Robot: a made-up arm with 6 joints. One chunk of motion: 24 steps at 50 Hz.
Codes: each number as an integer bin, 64 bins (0 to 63) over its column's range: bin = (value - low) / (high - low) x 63, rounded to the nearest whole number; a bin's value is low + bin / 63 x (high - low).
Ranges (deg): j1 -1..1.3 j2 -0.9..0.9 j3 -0.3..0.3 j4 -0.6..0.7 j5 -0.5..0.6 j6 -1.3..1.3
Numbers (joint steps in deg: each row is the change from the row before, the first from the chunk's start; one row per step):
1: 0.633 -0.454 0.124 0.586 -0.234 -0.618
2: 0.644 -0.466 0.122 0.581 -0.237 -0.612
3: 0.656 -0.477 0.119 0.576 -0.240 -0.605
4: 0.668 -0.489 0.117 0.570 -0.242 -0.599
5: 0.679 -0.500 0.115 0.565 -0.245 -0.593
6: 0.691 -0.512 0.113 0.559 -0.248 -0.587
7: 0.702 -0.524 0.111 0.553 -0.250 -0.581
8: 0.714 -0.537 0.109 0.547 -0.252 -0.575
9: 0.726 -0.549 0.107 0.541 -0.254 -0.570
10: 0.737 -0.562 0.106 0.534 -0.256 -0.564
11: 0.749 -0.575 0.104 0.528 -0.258 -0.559
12: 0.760 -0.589 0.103 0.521 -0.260 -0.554
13: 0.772 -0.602 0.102 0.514 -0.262 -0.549
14: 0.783 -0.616 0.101 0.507 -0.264 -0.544
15: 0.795 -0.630 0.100 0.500 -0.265 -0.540
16: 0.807 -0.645 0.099 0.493 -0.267 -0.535
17: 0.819 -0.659 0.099 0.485 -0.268 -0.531
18: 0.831 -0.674 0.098 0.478 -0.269 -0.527
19: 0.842 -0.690 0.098 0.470 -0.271 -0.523
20: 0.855 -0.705 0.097 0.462 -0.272 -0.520
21: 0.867 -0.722 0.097 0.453 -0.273 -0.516
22: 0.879 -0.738 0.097 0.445 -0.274 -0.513
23: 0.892 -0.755 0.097 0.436 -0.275 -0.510
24: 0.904 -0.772 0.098 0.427 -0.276 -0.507
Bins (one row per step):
1: 45 16 45 57 15 17
2: 45 15 44 57 15 17
3: 45 15 44 57 15 17
4: 46 14 44 57 15 17
5: 46 14 44 56 15 17
6: 46 14 43 56 14 17
7: 47 13 43 56 14 17
8: 47 13 43 56 14 18
9: 47 12 43 55 14 18
10: 48 12 43 55 14 18
11: 48 11 42 55 14 18
12: 48 11 42 54 14 18
13: 49 10 42 54 14 18
14: 49 10 42 54 14 18
15: 49 9 42 53 13 18
16: 49 9 42 53 13 19
17: 50 8 42 53 13 19
18: 50 8 42 52 13 19
19: 50 7 42 52 13 19
20: 51 7 42 51 13 19
21: 51 6 42 51 13 19
22: 51 6 42 51 13 19
23: 52 5 42 50 13 19
24: 52 4 42 50 13 19

